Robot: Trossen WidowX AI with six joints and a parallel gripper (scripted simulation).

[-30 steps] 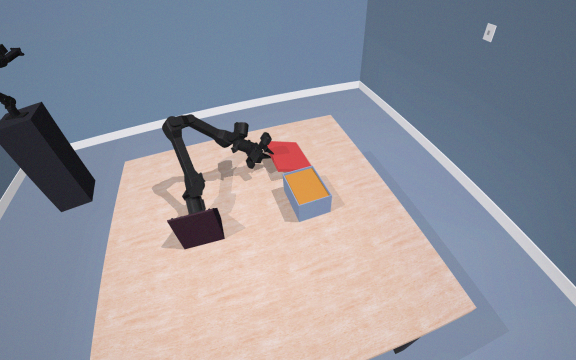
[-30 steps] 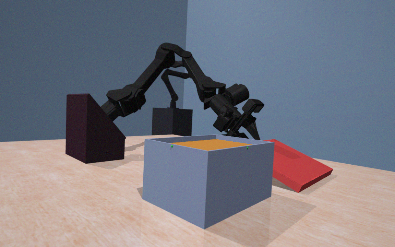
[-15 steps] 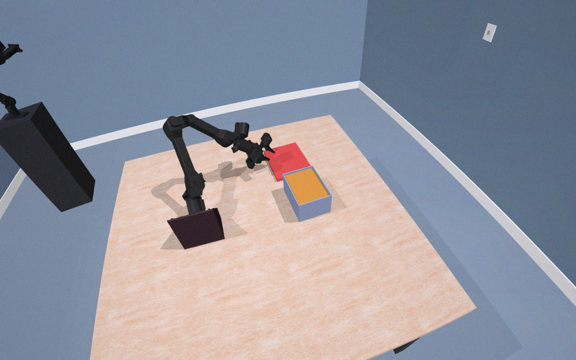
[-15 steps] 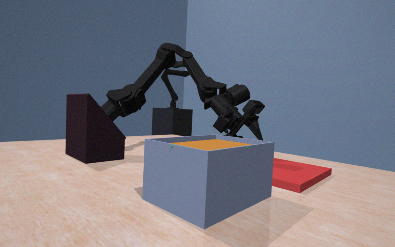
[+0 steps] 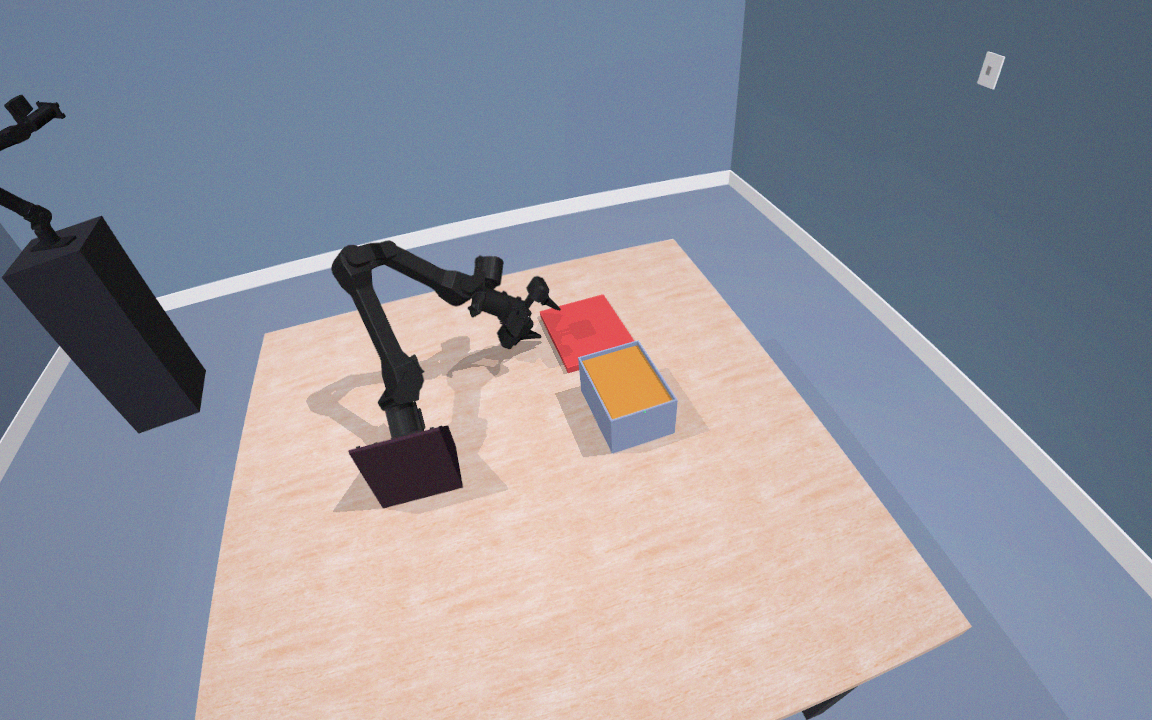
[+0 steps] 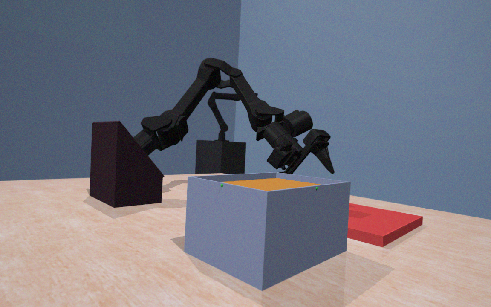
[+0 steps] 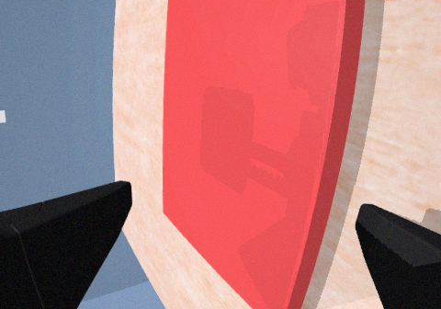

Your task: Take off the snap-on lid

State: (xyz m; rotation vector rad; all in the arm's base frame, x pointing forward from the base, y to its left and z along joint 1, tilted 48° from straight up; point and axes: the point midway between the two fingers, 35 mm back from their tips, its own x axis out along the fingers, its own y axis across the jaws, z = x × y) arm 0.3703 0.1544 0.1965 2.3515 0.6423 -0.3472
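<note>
Now: the red lid 90 mm ahead of my gripper tip, 10 mm to the right of it and 50 mm below it. Round my gripper tip: grey-blue storage box (60 mm ahead, 290 mm to the right, 10 mm below).
</note>
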